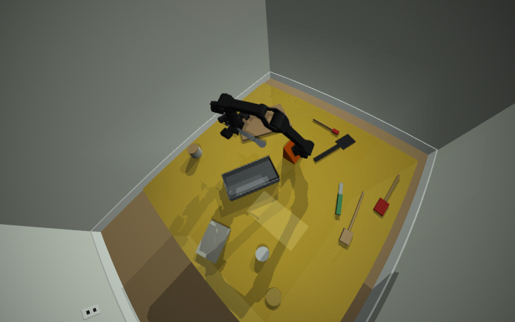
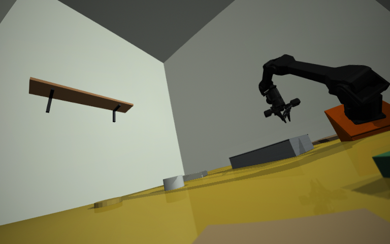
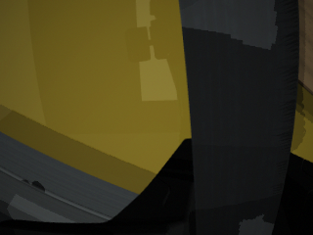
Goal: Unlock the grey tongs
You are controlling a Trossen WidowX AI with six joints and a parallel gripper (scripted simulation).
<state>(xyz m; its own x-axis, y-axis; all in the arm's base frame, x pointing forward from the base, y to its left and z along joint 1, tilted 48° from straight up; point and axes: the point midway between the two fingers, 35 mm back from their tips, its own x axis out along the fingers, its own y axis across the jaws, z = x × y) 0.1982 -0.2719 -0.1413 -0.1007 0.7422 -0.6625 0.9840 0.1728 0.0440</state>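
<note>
Right now the wooden board is 240 mm behind my gripper tip, 60 mm to the right of it and 140 mm below it. Also, from my gripper tip: roasting tin: 120 mm ahead, 210 mm to the left, 120 mm below; then yellow lock piece: 20 mm to the right, 40 mm above; then white slab: 500 mm ahead, 310 mm to the left, 140 mm below.
</note>
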